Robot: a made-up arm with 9 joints.
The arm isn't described. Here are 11 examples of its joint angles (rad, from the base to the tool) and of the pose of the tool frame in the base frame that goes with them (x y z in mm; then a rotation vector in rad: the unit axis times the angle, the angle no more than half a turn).
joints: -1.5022 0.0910 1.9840 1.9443 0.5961 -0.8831 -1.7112 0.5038 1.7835
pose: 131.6 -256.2 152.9 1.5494 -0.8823 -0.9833
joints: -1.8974 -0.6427 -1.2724 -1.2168 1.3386 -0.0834 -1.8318 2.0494 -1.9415
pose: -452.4 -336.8 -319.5 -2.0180 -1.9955 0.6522
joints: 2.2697 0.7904 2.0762 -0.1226 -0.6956 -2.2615 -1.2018 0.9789 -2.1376
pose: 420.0 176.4 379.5 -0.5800 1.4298 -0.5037
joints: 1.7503 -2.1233 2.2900 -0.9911 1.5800 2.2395 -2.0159 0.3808 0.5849
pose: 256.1 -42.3 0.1 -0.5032 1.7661 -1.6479
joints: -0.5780 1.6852 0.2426 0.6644 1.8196 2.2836 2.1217 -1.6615 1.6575
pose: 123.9 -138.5 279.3 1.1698 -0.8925 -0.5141
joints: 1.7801 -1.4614 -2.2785 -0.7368 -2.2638 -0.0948 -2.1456 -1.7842 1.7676
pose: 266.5 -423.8 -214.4 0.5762 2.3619 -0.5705
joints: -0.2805 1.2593 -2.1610 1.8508 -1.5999 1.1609 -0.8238 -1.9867 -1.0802
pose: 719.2 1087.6 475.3 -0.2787 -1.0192 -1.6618
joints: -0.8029 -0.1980 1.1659 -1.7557 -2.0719 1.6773 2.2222 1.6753 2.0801
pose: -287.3 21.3 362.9 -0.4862 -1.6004 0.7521
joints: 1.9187 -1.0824 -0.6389 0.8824 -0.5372 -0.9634 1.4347 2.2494 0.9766
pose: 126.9 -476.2 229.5 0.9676 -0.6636 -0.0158
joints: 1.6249 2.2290 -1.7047 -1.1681 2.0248 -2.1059 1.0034 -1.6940 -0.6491
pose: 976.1 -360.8 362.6 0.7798 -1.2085 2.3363
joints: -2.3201 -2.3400 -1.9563 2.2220 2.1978 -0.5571 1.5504 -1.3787 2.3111
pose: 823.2 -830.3 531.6 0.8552 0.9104 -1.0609
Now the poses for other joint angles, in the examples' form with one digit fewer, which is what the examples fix.
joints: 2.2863 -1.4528 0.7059 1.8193 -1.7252 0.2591 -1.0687 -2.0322 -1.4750
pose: 1024 -227 758 0.453 1.007 -1.159
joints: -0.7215 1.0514 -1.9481 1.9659 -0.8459 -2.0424 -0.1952 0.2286 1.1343
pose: -21 117 526 -0.085 -1.885 -0.562
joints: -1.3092 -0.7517 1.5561 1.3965 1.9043 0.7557 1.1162 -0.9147 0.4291
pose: 285 400 -684 -2.913 -0.823 0.167
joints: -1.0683 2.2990 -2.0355 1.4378 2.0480 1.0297 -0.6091 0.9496 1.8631
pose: 1151 517 -167 0.269 0.945 -0.065
